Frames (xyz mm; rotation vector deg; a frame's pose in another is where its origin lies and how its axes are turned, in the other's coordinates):
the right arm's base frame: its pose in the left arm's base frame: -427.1 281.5 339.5 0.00 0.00 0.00
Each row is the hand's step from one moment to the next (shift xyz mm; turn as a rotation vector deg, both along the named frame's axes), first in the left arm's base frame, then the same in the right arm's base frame.
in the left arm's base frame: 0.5 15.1 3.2 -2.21 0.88 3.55
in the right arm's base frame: 0.5 15.1 3.2 -2.21 0.88 3.55
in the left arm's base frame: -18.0 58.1 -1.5 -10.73 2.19 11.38
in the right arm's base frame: -18.0 58.1 -1.5 -10.73 2.19 11.38
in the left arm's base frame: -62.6 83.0 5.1 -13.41 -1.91 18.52
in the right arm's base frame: -62.6 83.0 5.1 -13.41 -1.91 18.52
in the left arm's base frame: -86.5 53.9 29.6 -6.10 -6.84 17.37
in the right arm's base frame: -86.5 53.9 29.6 -6.10 -6.84 17.37
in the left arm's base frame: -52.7 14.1 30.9 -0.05 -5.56 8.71
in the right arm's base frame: -52.7 14.1 30.9 -0.05 -5.56 8.71
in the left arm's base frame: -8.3 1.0 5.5 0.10 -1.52 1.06
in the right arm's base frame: -8.3 1.0 5.5 0.10 -1.52 1.06
